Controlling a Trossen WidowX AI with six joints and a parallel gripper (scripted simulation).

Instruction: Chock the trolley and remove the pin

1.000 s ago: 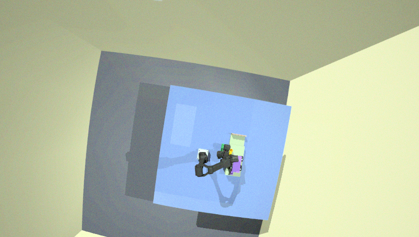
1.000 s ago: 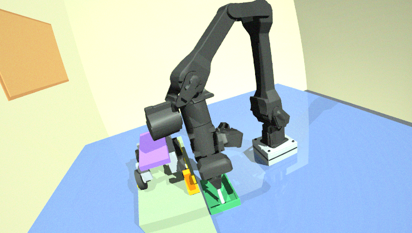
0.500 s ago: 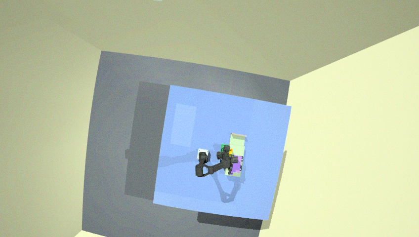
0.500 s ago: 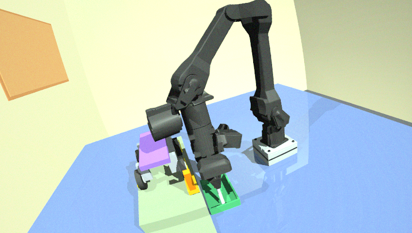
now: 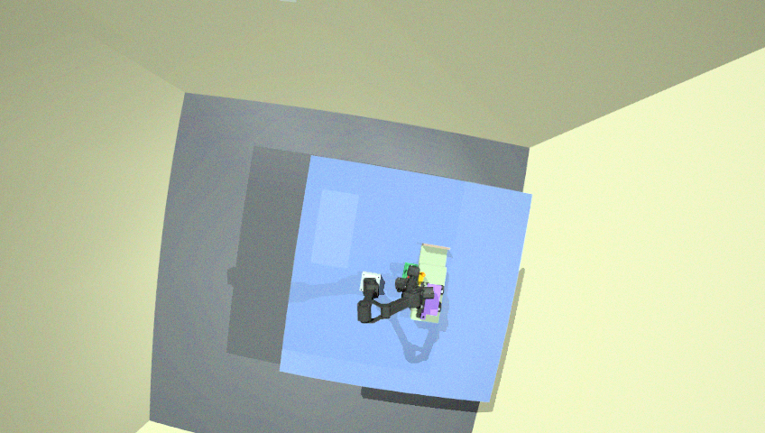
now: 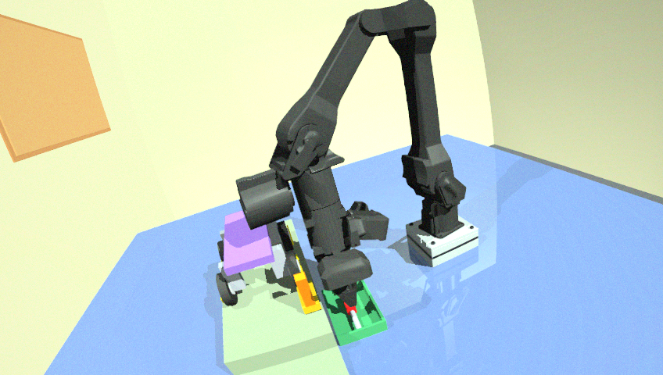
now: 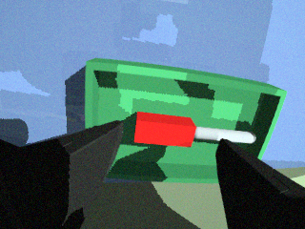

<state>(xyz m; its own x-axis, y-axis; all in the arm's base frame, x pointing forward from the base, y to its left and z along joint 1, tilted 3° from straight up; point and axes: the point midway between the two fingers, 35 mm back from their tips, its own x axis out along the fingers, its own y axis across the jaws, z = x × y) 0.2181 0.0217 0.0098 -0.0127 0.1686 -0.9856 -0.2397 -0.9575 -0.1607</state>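
Right now the red-headed stop pin is 10 mm ahead of my gripper tip, 20 mm to the left of it and 10 mm below it. The rest, counted from my gripper tip: green tray 10 mm to the left, 30 mm below; then yellow chock 60 mm ahead, 10 mm to the left, 60 mm above; then pale green ramp 100 mm ahead, 90 mm to the right, 20 mm above.
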